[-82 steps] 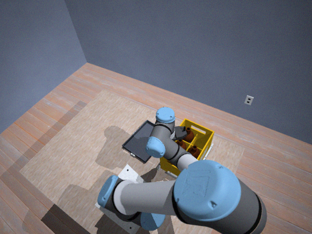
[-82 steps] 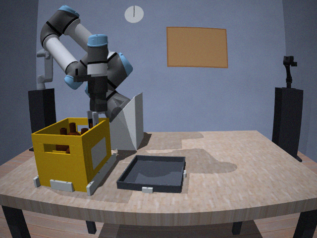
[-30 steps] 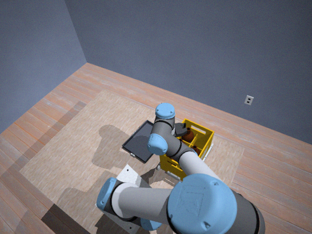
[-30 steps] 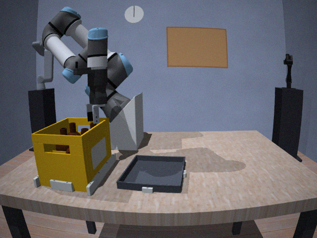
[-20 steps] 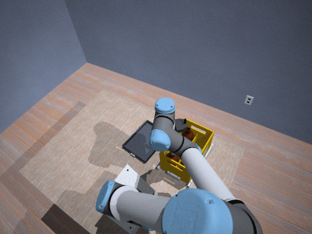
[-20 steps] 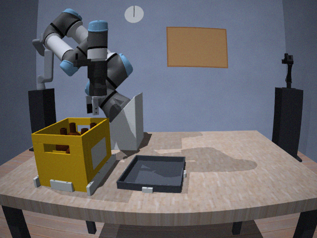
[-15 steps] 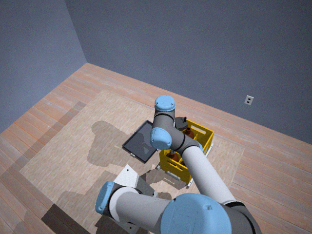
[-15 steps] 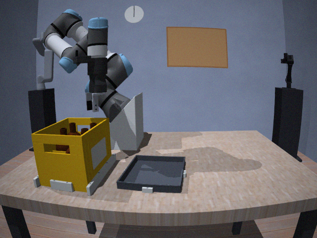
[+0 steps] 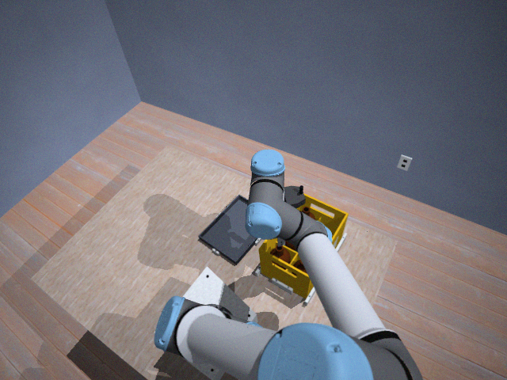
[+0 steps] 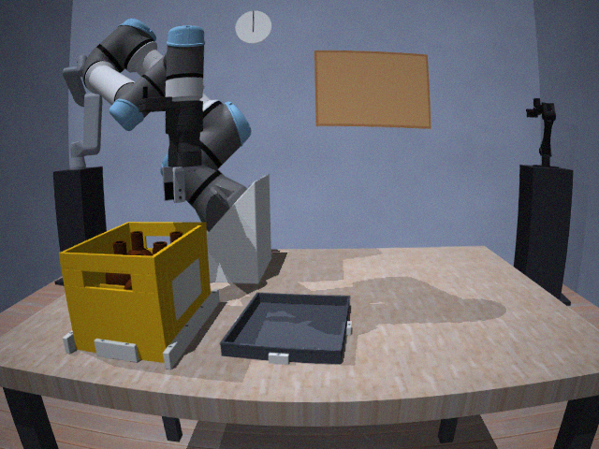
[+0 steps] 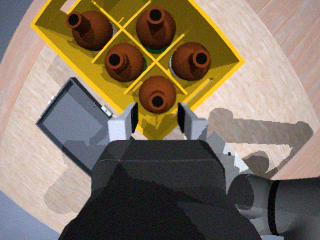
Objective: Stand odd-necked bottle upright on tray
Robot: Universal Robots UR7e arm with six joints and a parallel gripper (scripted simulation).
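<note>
Right now the yellow crate is 10 cm ahead of my hand, 3 cm to the right of it and 16 cm below it. Also, from my hand: dark tray 4 cm ahead, 24 cm to the left, 23 cm below; then bottle 18 cm ahead, 2 cm to the left, 15 cm below.
</note>
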